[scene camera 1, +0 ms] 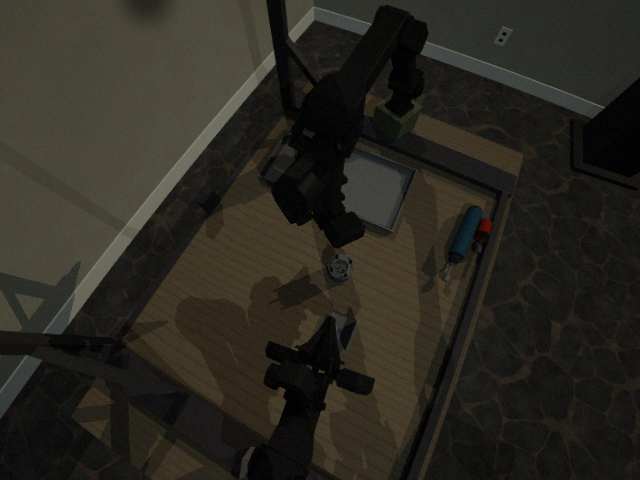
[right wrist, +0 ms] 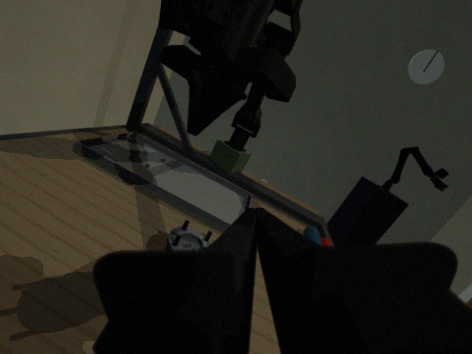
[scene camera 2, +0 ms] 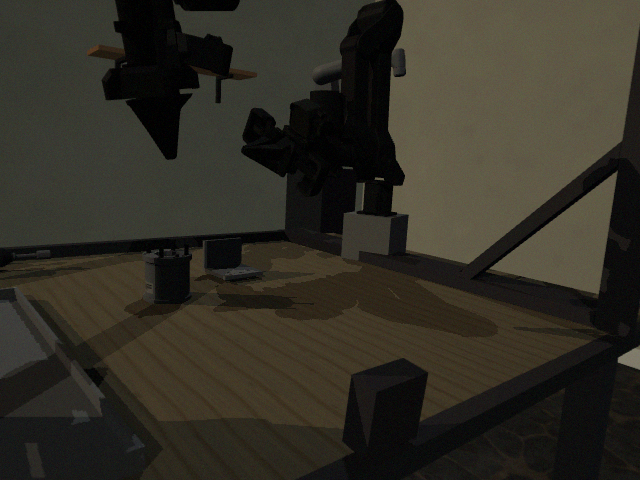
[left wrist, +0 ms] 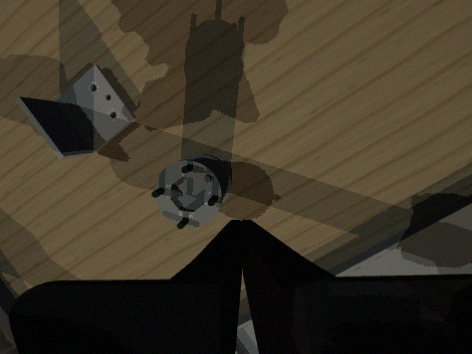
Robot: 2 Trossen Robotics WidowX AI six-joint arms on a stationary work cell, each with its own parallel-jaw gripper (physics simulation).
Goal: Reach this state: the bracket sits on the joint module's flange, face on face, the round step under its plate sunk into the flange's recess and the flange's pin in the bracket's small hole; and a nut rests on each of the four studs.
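Places are measured from the left arm's base along level axes (x ahead, y left, z up), in millimetres.
Pixels of known places: left gripper, fingertip midpoint: (scene camera 1: 322,228) (right wrist: 191,134) (scene camera 2: 171,158) (left wrist: 240,230); right gripper, fingertip midpoint: (scene camera 1: 332,316) (right wrist: 254,216) (scene camera 2: 242,150); left arm's base, origin of the base link: (scene camera 1: 399,106) (right wrist: 235,146); right arm's base, origin of the base link: (scene camera 2: 376,213).
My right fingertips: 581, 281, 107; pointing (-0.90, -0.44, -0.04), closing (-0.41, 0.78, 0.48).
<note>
For each thing: its top centre in the pictures, then the offset to it from my right fingertips, as dx, dy, dz.
- joint module, middle of its top: (left wrist: 182,198) (right wrist: 195,234) (scene camera 2: 167,243) (scene camera 1: 341,264) -113, -72, -127
- shallow grey tray, middle of its top: (left wrist: 439,332) (right wrist: 178,172) (scene camera 1: 338,172) -325, -281, -185
- blue tool, middle of its top: (right wrist: 321,247) (scene camera 1: 465,239) -398, +106, -157
- red item, middle of its top: (right wrist: 331,249) (scene camera 1: 485,234) -452, +137, -167
The joint module (scene camera 1: 340,268) (scene camera 2: 168,281) (left wrist: 187,200) (right wrist: 187,241) stands upright on the table, its four dark studs pointing up from the uncovered flange. No nut can be made out on them. The grey L-shaped bracket (scene camera 1: 343,322) (scene camera 2: 223,253) (left wrist: 102,127) is apart from it, one plate flat on the table and the other standing up. My left gripper (scene camera 2: 170,157) (left wrist: 240,230) (right wrist: 191,134) is shut and empty, pointing down high above the table near the module. My right gripper (scene camera 1: 331,320) (scene camera 2: 243,149) (right wrist: 255,216) is shut and empty, raised above the table near the bracket.
A shallow grey tray (scene camera 1: 377,186) (scene camera 2: 67,361) (right wrist: 200,196) lies beyond the module in scene camera 1, with small unclear shapes in it. A blue tool (scene camera 1: 466,232) (right wrist: 312,234) and a red item (scene camera 1: 484,228) (right wrist: 326,242) lie by the frame edge.
</note>
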